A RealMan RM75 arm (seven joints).
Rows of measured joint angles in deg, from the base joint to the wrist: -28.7, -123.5, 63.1, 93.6, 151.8, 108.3, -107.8; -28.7, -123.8, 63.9, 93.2, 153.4, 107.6, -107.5; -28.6, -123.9, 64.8, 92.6, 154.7, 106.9, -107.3; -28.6, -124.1, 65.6, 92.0, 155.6, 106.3, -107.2; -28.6, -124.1, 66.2, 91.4, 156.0, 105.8, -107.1; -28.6, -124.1, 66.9, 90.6, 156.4, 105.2, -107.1; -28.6, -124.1, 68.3, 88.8, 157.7, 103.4, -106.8; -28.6, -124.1, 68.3, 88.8, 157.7, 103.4, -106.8; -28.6, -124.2, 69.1, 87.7, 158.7, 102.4, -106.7; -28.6, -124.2, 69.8, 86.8, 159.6, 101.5, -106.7; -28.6, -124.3, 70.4, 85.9, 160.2, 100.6, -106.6; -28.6, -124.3, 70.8, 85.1, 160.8, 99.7, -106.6
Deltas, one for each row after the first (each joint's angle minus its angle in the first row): 0.0, -0.3, 0.8, -0.4, 1.6, -0.7, 0.3; 0.1, -0.4, 1.7, -1.0, 2.9, -1.4, 0.5; 0.1, -0.6, 2.5, -1.6, 3.8, -2.0, 0.6; 0.1, -0.6, 3.1, -2.2, 4.2, -2.5, 0.7; 0.1, -0.6, 3.8, -3.0, 4.6, -3.1, 0.7; 0.1, -0.6, 5.2, -4.8, 5.9, -4.9, 1.0; 0.1, -0.6, 5.2, -4.8, 5.9, -4.9, 1.0; 0.1, -0.7, 6.0, -5.9, 6.9, -5.9, 1.1; 0.1, -0.7, 6.7, -6.8, 7.8, -6.8, 1.1; 0.1, -0.8, 7.3, -7.7, 8.4, -7.7, 1.2; 0.1, -0.8, 7.7, -8.5, 9.0, -8.6, 1.2
